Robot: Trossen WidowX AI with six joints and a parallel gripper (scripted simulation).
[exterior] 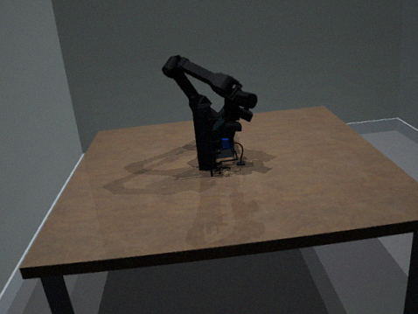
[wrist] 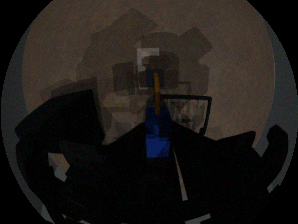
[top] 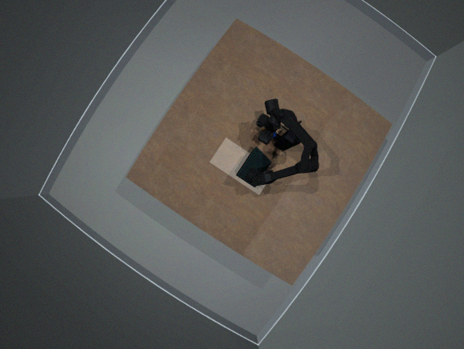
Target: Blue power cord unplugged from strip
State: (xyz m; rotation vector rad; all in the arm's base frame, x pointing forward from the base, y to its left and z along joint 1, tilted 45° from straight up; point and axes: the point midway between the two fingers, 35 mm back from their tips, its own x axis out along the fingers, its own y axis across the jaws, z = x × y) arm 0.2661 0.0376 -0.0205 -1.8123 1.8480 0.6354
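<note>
The blue plug lies 30 mm to the right of my gripper tip.
</note>
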